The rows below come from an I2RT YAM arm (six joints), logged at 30 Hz.
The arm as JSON. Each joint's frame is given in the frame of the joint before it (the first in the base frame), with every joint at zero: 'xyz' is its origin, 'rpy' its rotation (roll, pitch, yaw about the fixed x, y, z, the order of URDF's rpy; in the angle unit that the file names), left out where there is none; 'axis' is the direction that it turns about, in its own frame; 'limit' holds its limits. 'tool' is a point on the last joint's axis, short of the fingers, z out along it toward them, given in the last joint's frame.
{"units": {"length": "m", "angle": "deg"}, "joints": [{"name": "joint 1", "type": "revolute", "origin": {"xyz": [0.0, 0.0, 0.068]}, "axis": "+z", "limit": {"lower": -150.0, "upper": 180.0}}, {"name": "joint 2", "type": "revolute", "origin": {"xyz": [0.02, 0.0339, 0.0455], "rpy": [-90.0, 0.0, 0.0]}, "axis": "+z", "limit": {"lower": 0.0, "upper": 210.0}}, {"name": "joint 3", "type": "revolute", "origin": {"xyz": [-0.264, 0.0, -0.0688], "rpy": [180.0, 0.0, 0.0]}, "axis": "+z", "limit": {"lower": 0.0, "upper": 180.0}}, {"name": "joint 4", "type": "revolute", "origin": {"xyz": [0.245, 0.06, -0.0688]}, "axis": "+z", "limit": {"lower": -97.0, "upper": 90.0}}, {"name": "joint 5", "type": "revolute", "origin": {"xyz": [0.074, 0.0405, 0.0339], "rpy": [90.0, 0.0, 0.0]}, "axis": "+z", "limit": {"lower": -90.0, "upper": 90.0}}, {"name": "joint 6", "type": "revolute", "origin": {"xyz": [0.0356, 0.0, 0.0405], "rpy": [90.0, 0.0, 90.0]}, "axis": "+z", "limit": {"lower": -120.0, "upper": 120.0}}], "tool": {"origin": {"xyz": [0.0, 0.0, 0.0], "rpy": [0.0, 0.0, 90.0]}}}
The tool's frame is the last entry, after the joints.
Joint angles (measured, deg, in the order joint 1, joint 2, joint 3, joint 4, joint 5, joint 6), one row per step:
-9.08 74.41 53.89 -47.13 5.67 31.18
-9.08 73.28 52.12 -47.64 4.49 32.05
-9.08 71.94 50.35 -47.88 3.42 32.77
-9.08 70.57 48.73 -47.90 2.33 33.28
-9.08 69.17 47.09 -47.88 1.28 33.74
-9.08 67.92 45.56 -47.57 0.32 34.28
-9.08 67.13 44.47 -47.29 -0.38 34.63
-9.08 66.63 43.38 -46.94 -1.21 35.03
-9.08 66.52 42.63 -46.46 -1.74 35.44
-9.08 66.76 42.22 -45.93 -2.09 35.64
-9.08 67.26 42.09 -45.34 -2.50 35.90
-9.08 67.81 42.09 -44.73 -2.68 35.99
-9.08 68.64 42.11 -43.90 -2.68 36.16
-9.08 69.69 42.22 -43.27 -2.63 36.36
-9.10 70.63 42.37 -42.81 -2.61 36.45
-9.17 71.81 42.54 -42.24 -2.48 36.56
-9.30 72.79 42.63 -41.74 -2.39 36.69
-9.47 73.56 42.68 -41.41 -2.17 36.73
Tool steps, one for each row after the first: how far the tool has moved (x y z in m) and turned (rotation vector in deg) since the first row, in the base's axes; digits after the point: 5 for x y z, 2 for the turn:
-0.00716 0.00188 -0.00512 1.57 0.84 -0.37
-0.01428 0.00369 -0.00934 2.91 1.25 -0.65
-0.02070 0.00540 -0.01267 4.13 1.31 -0.74
-0.02711 0.00709 -0.01610 5.29 1.33 -0.80
-0.03243 0.00854 -0.01941 6.36 1.13 -0.95
-0.03591 0.00954 -0.02212 7.14 1.02 -1.03
-0.03876 0.01052 -0.02574 8.08 1.12 -1.12
-0.03993 0.01104 -0.02882 8.74 1.18 -1.32
-0.03962 0.01121 -0.03126 9.15 1.25 -1.39
-0.03809 0.01122 -0.03310 9.63 1.22 -1.50
-0.03614 0.01102 -0.03446 9.82 1.13 -1.51
-0.03335 0.01058 -0.03651 9.87 1.10 -1.67
-0.03038 0.01007 -0.03902 9.94 1.39 -1.90
-0.02779 0.00957 -0.04113 10.00 1.71 -2.04
-0.02469 0.00872 -0.04394 9.98 2.15 -2.29
-0.02229 0.00778 -0.04658 10.00 2.52 -2.61
-0.02066 0.00671 -0.04882 9.86 2.91 -2.92

